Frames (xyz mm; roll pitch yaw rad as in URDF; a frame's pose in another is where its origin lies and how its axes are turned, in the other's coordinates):
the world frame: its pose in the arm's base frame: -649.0 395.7 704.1 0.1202 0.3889 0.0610
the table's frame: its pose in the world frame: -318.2 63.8 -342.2 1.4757 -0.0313 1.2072
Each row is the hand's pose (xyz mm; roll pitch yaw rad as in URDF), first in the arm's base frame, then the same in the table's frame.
Working: the arm's base frame: its pose in the table's frame: -96.5 -136.2 1272.9 -2.3456 -1.1200 0.7248

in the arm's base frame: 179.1 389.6 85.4 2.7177 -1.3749 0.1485
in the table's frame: 330.0 -41.0 1286.8 0.0374 0.1351 1.4822
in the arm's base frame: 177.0 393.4 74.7 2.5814 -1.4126 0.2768
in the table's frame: 332.9 -52.2 1287.0 0.0273 0.1789 1.4815
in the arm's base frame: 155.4 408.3 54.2 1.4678 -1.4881 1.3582
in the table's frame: 340.0 -79.4 1269.2 -0.0093 0.3186 1.4868
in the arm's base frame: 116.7 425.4 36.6 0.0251 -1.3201 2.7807
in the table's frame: 343.6 -109.0 1234.4 -0.0063 0.5603 1.5651
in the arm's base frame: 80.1 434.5 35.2 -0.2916 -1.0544 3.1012
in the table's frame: 340.3 -121.8 1199.0 0.1124 0.7971 1.7785
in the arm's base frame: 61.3 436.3 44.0 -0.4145 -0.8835 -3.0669
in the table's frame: 335.8 -119.0 1178.9 0.2496 0.9113 1.9964
